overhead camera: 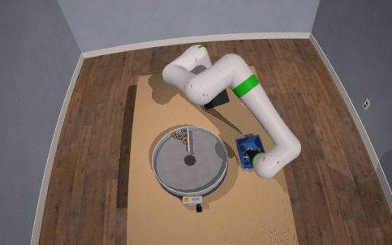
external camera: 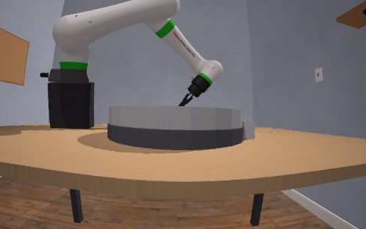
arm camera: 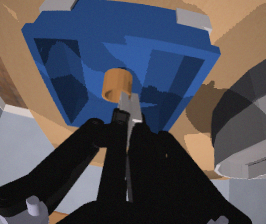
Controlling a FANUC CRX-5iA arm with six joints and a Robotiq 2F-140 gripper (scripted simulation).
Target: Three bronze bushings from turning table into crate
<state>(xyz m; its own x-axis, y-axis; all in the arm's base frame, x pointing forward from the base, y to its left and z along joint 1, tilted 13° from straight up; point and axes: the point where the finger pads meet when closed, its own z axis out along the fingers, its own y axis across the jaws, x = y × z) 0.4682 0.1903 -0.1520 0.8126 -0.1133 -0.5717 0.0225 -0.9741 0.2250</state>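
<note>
My hand is 40 mm above the blue crate, 10 mm to the right of it and 10 mm past it. The rest, counted from my hand: grey turning table 340 mm to the right, 20 mm below, 20 mm ahead.
</note>
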